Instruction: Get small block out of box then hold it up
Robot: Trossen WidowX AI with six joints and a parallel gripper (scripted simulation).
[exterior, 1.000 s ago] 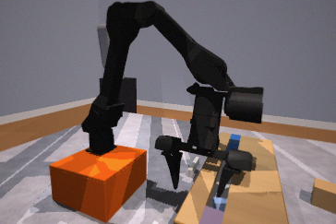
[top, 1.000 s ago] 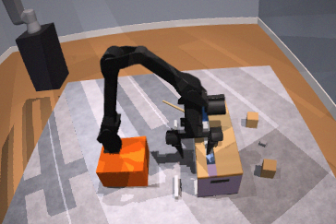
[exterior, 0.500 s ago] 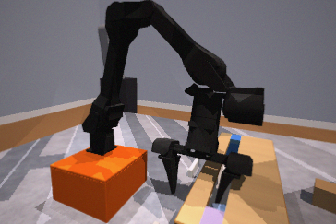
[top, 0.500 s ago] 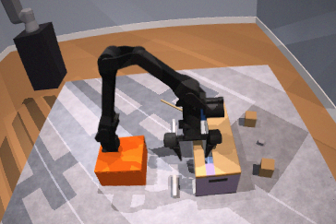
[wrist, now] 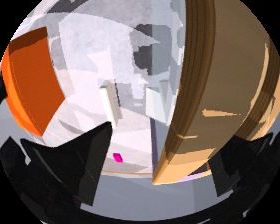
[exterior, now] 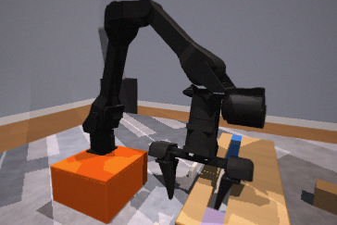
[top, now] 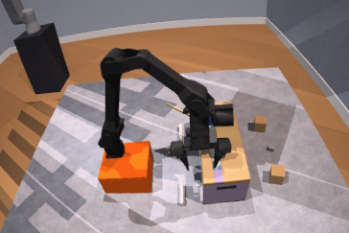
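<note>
The pale blue block is 6 cm ahead of my gripper tip and 2 cm to the right of it. From my gripper tip the other things lie so: thin wooden stick (7 cm behind, 41 cm to the left, 8 cm below); box (4 cm ahead, 10 cm to the left, 3 cm below); grey piece (29 cm ahead, 13 cm to the left, 8 cm below).
</note>
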